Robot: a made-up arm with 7 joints. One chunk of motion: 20 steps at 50 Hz.
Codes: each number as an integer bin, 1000 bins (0 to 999) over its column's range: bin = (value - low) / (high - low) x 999, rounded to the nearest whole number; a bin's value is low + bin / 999 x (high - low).
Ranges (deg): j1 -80.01..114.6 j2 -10..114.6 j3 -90.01..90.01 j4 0..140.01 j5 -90.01..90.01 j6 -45.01..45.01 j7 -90.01..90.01
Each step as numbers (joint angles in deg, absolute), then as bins.
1 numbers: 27.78 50.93 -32.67 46.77 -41.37 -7.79 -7.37
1 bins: 553 489 318 334 270 413 459
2 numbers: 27.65 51.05 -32.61 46.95 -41.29 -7.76 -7.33
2 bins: 553 489 319 335 270 413 459
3 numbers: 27.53 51.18 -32.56 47.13 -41.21 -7.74 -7.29
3 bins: 552 491 319 336 271 414 459
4 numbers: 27.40 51.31 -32.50 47.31 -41.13 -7.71 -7.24
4 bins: 551 492 319 338 271 414 459
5 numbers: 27.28 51.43 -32.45 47.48 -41.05 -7.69 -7.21
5 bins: 551 493 319 339 272 414 459
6 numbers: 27.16 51.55 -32.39 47.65 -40.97 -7.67 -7.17
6 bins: 550 493 320 340 272 414 460
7 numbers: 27.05 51.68 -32.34 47.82 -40.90 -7.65 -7.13
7 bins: 550 495 320 341 273 415 460
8 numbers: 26.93 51.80 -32.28 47.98 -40.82 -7.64 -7.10
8 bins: 549 495 320 342 273 415 460
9 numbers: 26.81 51.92 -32.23 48.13 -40.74 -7.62 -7.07
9 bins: 548 496 321 343 273 415 460
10 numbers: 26.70 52.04 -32.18 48.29 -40.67 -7.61 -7.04
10 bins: 548 497 321 345 274 415 460
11 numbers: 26.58 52.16 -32.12 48.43 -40.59 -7.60 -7.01
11 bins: 547 498 321 346 274 415 461
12 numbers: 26.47 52.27 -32.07 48.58 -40.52 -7.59 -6.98
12 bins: 547 499 322 347 275 415 461
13 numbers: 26.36 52.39 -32.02 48.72 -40.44 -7.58 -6.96
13 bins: 546 500 322 348 275 415 461
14 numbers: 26.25 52.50 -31.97 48.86 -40.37 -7.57 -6.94
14 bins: 545 501 322 349 275 415 461
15 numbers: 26.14 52.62 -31.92 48.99 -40.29 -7.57 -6.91
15 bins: 545 502 322 350 276 415 461
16 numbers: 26.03 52.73 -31.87 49.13 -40.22 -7.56 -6.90
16 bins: 544 503 323 351 276 416 461
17 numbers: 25.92 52.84 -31.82 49.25 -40.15 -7.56 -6.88
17 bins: 544 504 323 351 277 416 461
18 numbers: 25.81 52.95 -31.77 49.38 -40.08 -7.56 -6.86
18 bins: 543 505 323 352 277 416 461
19 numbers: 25.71 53.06 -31.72 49.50 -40.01 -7.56 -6.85
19 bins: 543 506 323 353 277 416 461
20 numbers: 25.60 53.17 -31.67 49.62 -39.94 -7.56 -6.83
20 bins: 542 506 324 354 278 416 462
